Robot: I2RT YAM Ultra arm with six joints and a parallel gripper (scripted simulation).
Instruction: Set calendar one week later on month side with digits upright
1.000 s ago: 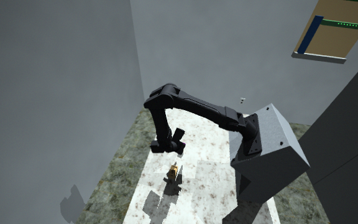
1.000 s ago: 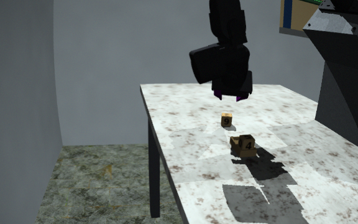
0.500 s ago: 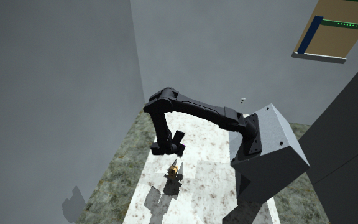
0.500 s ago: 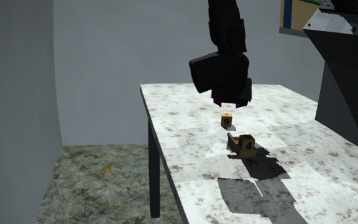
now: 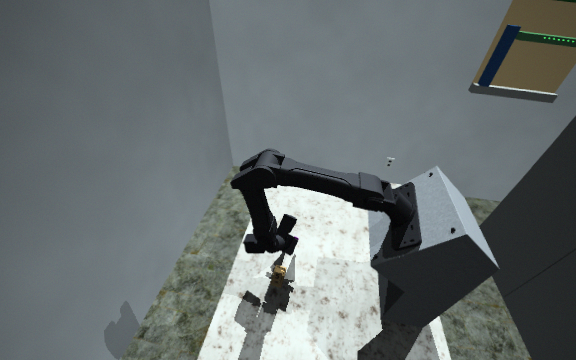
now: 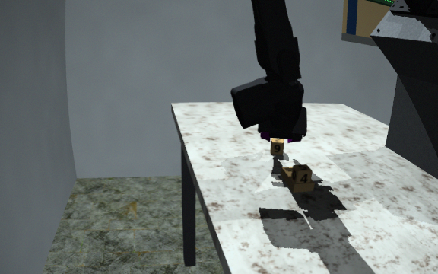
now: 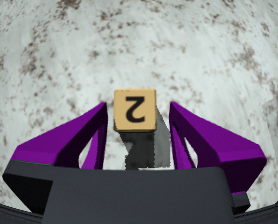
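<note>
My hand is 10 mm to the left of the wooden digit cube and 20 mm above it.
</note>
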